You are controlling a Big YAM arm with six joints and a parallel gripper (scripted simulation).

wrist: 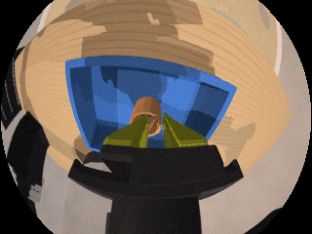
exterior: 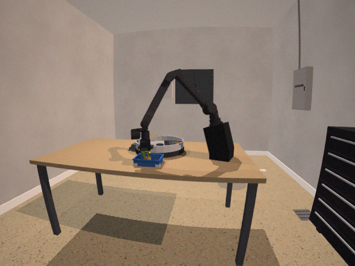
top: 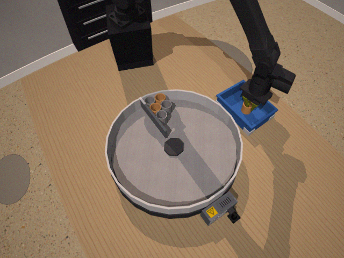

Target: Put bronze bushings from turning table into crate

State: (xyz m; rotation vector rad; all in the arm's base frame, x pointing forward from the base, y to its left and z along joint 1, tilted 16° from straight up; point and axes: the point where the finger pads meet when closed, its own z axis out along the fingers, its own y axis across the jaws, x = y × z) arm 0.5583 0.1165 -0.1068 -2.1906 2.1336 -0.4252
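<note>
The crate lies 20 mm behind my hand and 10 mm below it. Round my hand: grey turning table (330 mm to the right, 70 mm behind, 20 mm above).
</note>
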